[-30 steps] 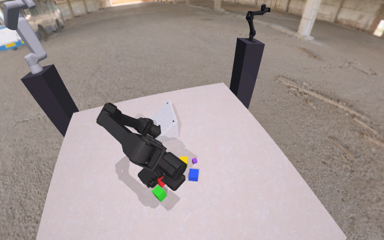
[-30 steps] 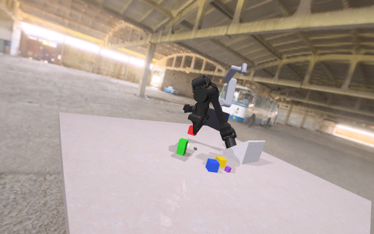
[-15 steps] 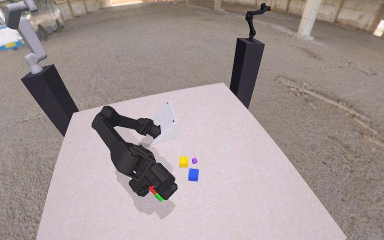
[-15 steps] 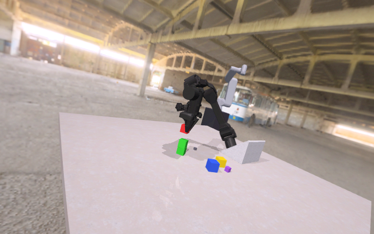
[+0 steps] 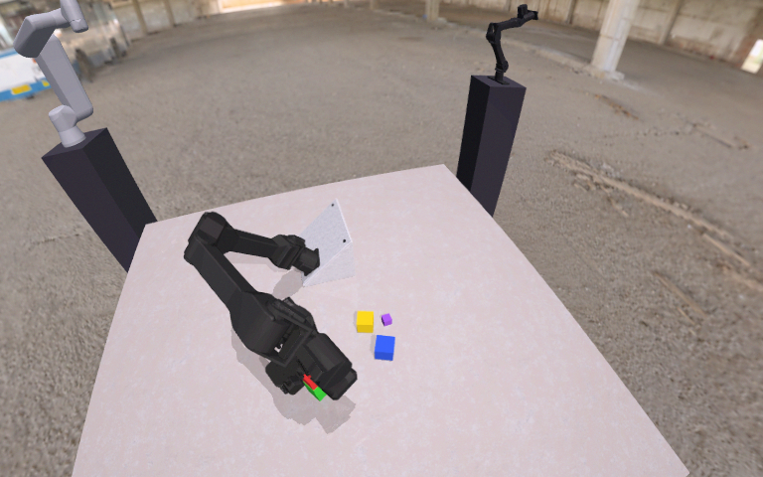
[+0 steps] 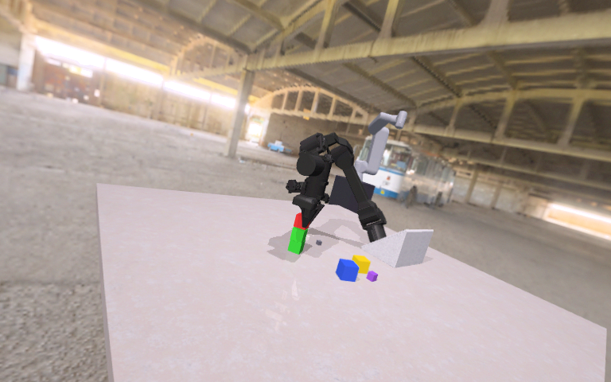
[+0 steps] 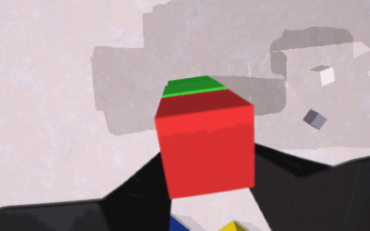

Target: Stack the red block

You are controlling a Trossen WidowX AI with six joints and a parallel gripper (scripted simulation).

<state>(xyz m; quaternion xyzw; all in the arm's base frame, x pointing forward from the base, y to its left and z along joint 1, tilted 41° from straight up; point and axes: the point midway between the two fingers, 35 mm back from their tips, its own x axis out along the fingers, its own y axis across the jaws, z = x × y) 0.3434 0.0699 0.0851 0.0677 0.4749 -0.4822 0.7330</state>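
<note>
The red block lies 10 mm to the right of my gripper tip, 10 mm ahead of it and 10 mm above it. The rest, counted from my gripper tip: yellow cube: 140 mm behind, 120 mm to the left, 70 mm below; then small purple cube: 180 mm to the left, 140 mm behind, 80 mm below; then blue cube: 150 mm to the left, 70 mm below, 60 mm behind.
</note>
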